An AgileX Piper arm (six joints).
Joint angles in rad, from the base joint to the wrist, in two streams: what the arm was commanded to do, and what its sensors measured. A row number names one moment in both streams.
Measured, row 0:
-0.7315, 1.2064, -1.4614, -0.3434, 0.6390, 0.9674
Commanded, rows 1 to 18:
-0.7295, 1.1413, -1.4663, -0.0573, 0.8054, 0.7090
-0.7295, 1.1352, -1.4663, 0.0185, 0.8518, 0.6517
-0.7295, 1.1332, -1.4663, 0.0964, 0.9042, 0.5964
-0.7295, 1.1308, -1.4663, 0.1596, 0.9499, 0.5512
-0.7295, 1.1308, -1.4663, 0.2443, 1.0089, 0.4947
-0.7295, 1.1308, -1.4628, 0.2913, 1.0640, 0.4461
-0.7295, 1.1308, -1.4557, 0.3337, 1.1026, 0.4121
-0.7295, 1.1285, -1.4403, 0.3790, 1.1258, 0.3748
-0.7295, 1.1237, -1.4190, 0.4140, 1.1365, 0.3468
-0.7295, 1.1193, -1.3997, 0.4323, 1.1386, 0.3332
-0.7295, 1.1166, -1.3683, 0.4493, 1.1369, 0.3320
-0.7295, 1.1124, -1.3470, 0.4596, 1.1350, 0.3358
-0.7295, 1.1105, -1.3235, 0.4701, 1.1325, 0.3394
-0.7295, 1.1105, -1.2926, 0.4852, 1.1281, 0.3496
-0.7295, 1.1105, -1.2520, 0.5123, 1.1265, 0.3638
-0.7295, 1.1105, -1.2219, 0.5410, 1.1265, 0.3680
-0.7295, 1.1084, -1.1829, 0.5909, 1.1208, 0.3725
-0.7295, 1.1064, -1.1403, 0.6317, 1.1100, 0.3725
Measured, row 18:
-0.7315, 1.1180, -1.2671, 0.5027, 1.1095, 0.3642
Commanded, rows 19 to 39:
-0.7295, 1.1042, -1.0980, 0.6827, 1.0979, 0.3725
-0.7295, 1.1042, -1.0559, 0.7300, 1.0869, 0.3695
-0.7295, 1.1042, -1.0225, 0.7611, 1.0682, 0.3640
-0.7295, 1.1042, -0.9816, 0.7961, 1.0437, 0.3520
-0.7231, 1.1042, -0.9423, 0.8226, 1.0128, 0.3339
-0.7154, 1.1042, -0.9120, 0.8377, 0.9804, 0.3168
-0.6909, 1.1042, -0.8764, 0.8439, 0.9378, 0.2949
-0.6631, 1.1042, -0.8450, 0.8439, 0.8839, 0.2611
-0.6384, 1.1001, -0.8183, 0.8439, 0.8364, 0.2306
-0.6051, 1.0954, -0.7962, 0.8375, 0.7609, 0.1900
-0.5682, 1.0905, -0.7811, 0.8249, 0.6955, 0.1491
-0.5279, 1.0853, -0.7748, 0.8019, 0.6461, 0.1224
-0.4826, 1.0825, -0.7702, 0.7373, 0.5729, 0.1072
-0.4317, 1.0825, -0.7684, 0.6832, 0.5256, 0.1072
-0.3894, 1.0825, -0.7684, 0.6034, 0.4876, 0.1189
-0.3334, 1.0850, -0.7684, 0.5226, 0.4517, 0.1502
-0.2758, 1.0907, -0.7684, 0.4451, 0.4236, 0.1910
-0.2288, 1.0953, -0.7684, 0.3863, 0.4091, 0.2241
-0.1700, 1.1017, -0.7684, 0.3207, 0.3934, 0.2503
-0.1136, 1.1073, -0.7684, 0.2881, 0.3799, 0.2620
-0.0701, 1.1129, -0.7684, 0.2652, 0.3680, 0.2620
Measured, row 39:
-0.2446, 1.1005, -0.7747, 0.4315, 0.4211, 0.2133
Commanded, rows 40 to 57:
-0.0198, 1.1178, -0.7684, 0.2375, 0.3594, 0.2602
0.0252, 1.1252, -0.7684, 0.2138, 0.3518, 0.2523
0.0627, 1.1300, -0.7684, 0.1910, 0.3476, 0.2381
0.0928, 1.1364, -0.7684, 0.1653, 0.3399, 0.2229
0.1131, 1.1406, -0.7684, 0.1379, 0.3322, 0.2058
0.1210, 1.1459, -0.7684, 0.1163, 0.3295, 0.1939
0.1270, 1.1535, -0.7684, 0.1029, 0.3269, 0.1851
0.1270, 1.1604, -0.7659, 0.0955, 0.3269, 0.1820
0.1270, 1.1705, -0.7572, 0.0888, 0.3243, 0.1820
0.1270, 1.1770, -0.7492, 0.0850, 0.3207, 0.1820
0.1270, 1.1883, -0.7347, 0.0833, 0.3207, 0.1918
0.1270, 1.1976, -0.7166, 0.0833, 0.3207, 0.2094
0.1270, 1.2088, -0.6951, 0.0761, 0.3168, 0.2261
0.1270, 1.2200, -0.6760, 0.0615, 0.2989, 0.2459
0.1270, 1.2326, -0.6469, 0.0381, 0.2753, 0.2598
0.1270, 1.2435, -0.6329, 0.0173, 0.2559, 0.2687
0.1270, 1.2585, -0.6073, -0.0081, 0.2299, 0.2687
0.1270, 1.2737, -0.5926, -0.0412, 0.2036, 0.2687
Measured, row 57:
0.1231, 1.2298, -0.6598, 0.0542, 0.2748, 0.2488
